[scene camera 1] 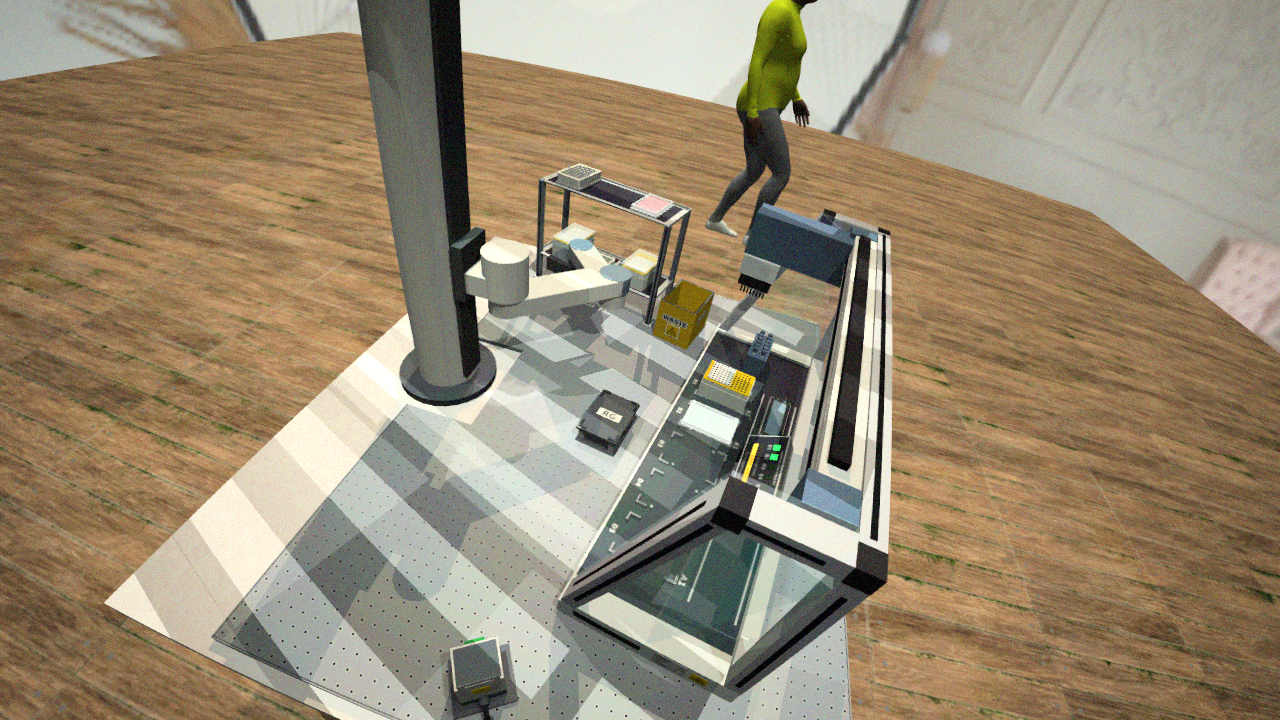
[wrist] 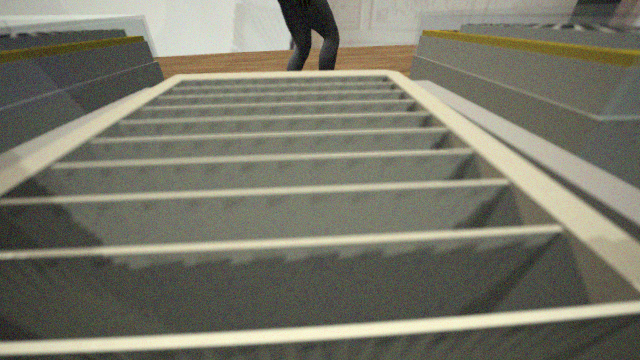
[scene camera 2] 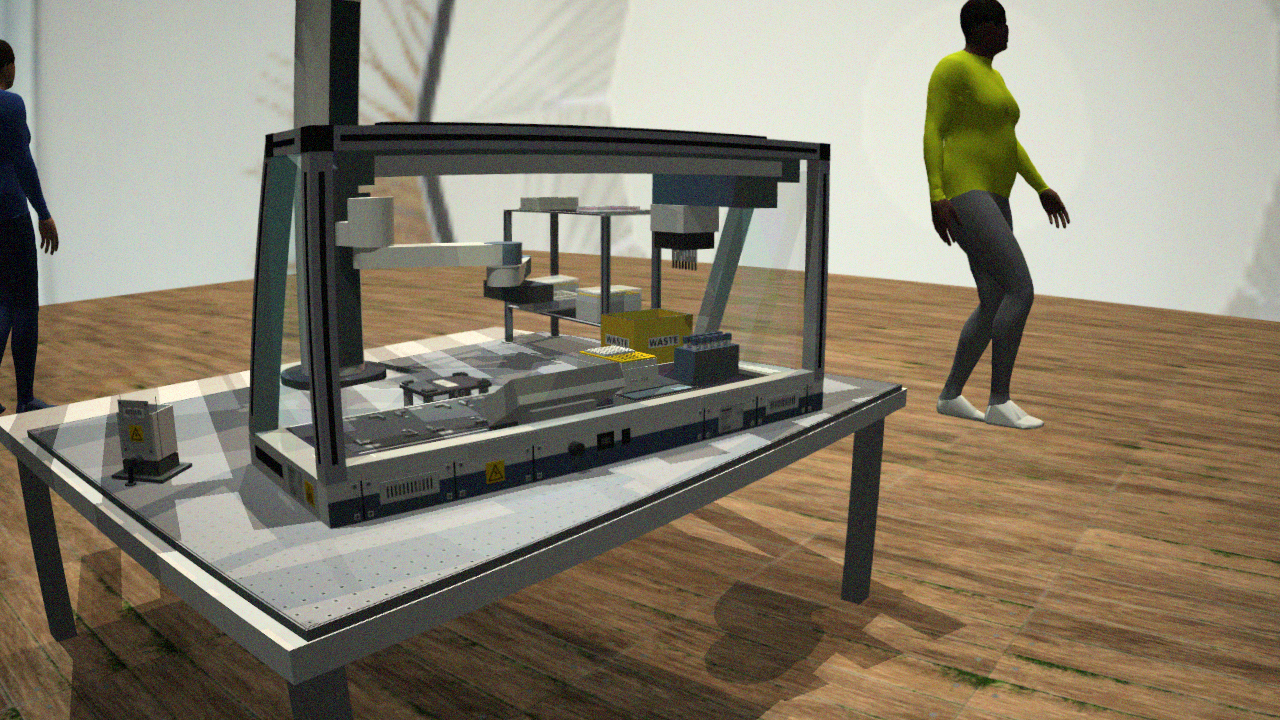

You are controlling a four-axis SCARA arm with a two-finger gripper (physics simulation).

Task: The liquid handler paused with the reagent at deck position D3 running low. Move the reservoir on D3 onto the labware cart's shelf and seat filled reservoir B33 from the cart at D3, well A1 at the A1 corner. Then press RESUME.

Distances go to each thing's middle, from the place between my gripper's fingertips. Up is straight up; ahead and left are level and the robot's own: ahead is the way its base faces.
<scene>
The yellow waste bin (scene camera 1: 683,311) is 300 mm ahead of my hand, 90 mm to the right of it and 70 mm below it.
</scene>
